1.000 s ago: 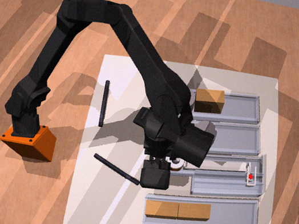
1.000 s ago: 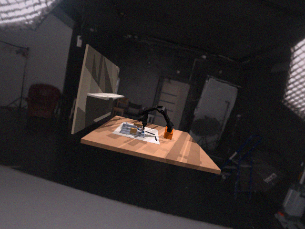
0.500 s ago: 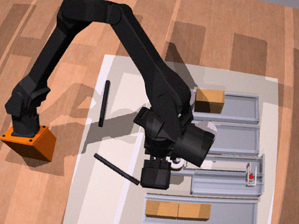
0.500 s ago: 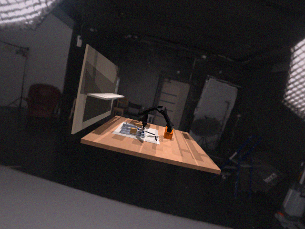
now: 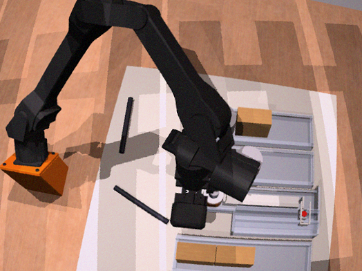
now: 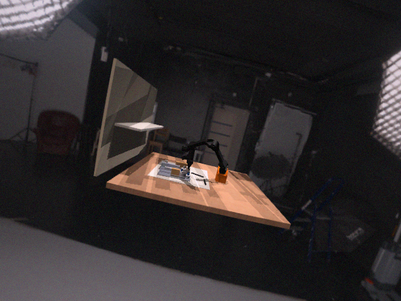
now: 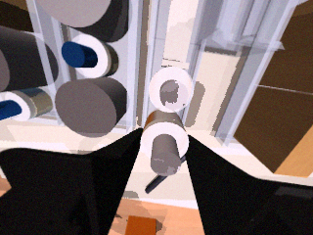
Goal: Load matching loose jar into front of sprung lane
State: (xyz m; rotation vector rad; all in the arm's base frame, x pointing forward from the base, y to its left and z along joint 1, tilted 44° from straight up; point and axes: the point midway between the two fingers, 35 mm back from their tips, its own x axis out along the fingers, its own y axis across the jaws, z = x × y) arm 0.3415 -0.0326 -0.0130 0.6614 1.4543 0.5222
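The sprung lane lies 150 mm ahead of my gripper tip, 40 mm below it and 30 mm to the right of it. The rest, counted from my gripper tip: red dot (230 mm ahead, 50 mm to the right, 10 mm above).
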